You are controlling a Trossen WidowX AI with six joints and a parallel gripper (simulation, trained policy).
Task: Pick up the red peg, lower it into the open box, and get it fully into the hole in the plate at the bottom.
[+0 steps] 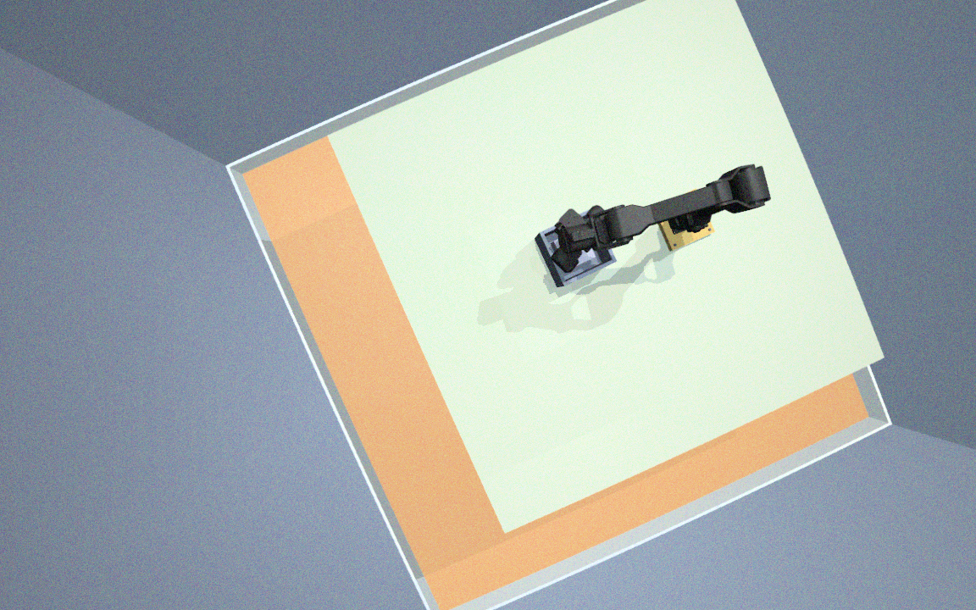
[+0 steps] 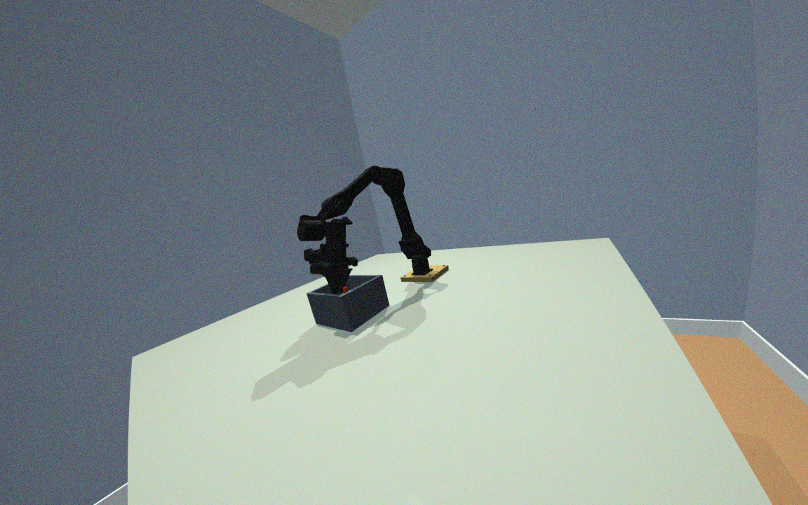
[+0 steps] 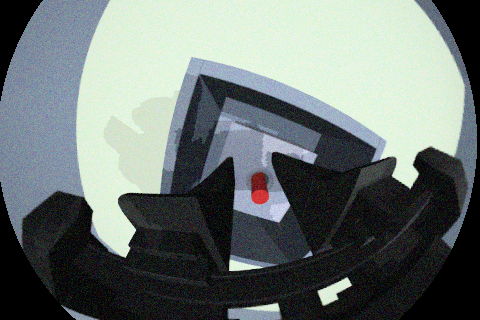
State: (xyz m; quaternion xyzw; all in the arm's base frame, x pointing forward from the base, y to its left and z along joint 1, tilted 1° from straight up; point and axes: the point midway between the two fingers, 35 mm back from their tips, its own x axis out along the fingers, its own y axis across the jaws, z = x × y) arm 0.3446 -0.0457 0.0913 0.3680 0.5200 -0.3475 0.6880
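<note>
The red peg is 3 cm below my gripper tip, 2 cm to the left of it and 2 cm behind it. From my gripper tip the other things lie so: light plate 3 cm below, 2 cm to the left, 2 cm behind; dark box 5 cm below, 2 cm to the left, 2 cm behind.
</note>
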